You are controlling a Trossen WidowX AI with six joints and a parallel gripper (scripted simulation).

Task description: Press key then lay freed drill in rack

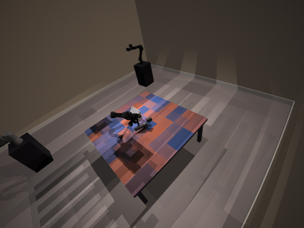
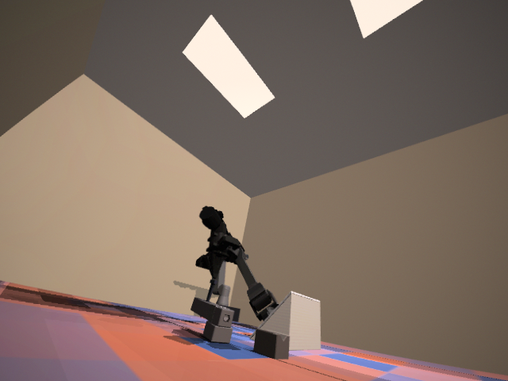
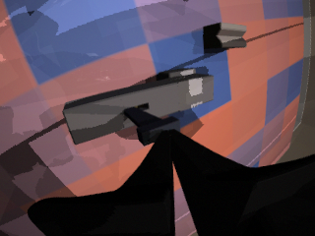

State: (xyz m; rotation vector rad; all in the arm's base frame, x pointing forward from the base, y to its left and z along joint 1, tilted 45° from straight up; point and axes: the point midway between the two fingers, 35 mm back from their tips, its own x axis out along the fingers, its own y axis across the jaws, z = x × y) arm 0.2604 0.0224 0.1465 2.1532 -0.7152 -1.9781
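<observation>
Right now the small dark part is 40 mm below my gripper tip. The rest, counted from my gripper tip: rack 200 mm to the left, 120 mm below, 30 mm behind; drill 90 mm below, 40 mm to the left, 10 mm ahead.
</observation>
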